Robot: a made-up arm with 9 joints. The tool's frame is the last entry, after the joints. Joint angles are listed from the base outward.
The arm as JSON. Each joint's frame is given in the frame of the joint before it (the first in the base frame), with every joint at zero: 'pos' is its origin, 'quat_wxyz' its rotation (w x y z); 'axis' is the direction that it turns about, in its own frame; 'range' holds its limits. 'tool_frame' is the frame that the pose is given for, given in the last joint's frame.
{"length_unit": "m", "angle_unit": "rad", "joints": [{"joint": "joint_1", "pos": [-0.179, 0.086, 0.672], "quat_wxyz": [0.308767, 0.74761, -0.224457, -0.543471], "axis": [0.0, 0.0, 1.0], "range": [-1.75, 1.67]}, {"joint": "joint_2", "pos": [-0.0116, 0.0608, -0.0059], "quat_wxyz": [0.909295, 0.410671, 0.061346, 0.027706], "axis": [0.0, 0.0, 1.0], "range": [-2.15, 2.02]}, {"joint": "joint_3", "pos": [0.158, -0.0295, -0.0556], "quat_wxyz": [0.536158, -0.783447, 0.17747, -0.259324], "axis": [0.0, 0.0, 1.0], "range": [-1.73, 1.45]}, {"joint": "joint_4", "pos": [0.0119, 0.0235, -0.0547], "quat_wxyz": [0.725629, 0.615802, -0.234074, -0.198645], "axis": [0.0, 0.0, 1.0], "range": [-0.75, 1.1]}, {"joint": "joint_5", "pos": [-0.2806, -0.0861, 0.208], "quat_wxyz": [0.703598, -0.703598, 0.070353, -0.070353], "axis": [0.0, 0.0, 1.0], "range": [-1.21, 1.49]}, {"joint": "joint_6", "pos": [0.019, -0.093, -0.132], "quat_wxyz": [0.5, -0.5, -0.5, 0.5], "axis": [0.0, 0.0, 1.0], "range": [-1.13, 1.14]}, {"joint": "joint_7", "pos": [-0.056, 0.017, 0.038], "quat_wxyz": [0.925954, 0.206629, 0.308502, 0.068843], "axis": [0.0, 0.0, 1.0], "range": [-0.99, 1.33]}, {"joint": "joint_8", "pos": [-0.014, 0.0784, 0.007], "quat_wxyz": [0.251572, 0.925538, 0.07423, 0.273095], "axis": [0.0, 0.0, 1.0], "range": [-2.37, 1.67]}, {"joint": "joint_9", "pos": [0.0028, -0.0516, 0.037], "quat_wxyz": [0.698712, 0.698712, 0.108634, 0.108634], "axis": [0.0, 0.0, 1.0], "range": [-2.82, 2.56]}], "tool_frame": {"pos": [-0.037, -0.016, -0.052], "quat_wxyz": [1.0, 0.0, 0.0, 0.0]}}
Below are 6 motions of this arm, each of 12 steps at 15 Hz.
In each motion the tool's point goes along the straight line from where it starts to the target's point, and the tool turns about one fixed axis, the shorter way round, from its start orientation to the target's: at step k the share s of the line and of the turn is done. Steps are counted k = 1, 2, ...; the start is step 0. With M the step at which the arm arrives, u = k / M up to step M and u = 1 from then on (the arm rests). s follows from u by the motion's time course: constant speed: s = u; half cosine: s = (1 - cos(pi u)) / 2; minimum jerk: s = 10 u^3 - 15 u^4 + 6 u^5.
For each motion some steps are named. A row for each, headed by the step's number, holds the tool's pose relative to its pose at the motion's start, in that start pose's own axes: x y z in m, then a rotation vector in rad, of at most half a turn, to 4 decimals.
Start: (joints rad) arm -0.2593 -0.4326 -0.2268 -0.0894 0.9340 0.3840 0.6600 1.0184 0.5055
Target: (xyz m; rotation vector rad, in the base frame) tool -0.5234 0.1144 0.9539 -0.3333 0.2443 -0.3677
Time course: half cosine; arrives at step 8
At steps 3, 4, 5, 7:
3: -0.0114 0.0097 0.0241 0.0233 0.2304 -0.1283
4: -0.0184 0.0158 0.0391 0.0377 0.3732 -0.2078
5: -0.0254 0.0218 0.0541 0.0521 0.5161 -0.2873
7: -0.0354 0.0303 0.0753 0.0725 0.7180 -0.3998

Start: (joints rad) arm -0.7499 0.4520 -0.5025 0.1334 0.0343 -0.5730 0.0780 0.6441 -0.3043
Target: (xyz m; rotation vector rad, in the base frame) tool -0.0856 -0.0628 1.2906 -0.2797 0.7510 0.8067
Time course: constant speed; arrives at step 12
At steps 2, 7, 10, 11, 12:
2: 0.0308 -0.0204 -0.0520 0.0893 -0.2190 0.1727
7: 0.1078 -0.0714 -0.1820 0.3126 -0.7665 0.6046
10: 0.1540 -0.1020 -0.2601 0.4466 -1.0950 0.8637
11: 0.1694 -0.1122 -0.2861 0.4913 -1.2045 0.9501
12: 0.1848 -0.1224 -0.3121 0.5360 -1.3140 1.0365

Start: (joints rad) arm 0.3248 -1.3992 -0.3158 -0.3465 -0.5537 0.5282 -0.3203 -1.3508 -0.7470
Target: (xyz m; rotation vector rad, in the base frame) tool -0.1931 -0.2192 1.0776 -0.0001 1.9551 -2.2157
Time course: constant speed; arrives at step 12
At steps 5, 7, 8, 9, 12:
5: -0.0254 -0.0234 0.0110 0.0021 -0.1071 0.5616
7: -0.0356 -0.0328 0.0154 0.0030 -0.1499 0.7862
8: -0.0407 -0.0374 0.0176 0.0034 -0.1713 0.8985
9: -0.0458 -0.0421 0.0197 0.0038 -0.1927 1.0108
12: -0.0610 -0.0562 0.0263 0.0051 -0.2569 1.3478

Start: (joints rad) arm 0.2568 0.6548 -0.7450 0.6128 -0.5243 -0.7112 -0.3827 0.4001 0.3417
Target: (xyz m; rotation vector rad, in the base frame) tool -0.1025 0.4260 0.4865 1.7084 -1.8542 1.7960
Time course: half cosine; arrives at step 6
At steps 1, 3, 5, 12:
1: 0.0006 0.0129 0.0101 0.0694 -0.0063 -0.0005
3: 0.0041 0.0964 0.0758 0.5177 -0.0469 -0.0037
5: 0.0077 0.1798 0.1414 0.9660 -0.0876 -0.0069
12: 0.0083 0.1928 0.1515 1.0354 -0.0938 -0.0074

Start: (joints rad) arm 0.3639 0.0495 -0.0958 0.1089 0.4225 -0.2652 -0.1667 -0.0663 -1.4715
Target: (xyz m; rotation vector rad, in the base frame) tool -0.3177 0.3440 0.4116 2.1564 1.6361 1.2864
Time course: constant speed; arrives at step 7
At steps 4, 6, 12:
4: -0.1703 -0.0408 0.0232 -0.1461 -0.2881 -0.0578
6: -0.2554 -0.0612 0.0348 -0.2192 -0.4321 -0.0868
12: -0.2979 -0.0714 0.0406 -0.2557 -0.5041 -0.1012

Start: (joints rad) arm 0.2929 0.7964 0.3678 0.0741 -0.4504 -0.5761 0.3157 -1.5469 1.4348
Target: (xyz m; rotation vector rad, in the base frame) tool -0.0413 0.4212 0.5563 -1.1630 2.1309 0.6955
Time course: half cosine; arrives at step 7
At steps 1, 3, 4, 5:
1: 0.0034 -0.0033 -0.0044 0.0424 -0.0004 0.0159
3: 0.0265 -0.0263 -0.0349 0.3330 -0.0029 0.1249
4: 0.0416 -0.0413 -0.0548 0.5236 -0.0046 0.1964
5: 0.0553 -0.0549 -0.0728 0.6953 -0.0061 0.2608

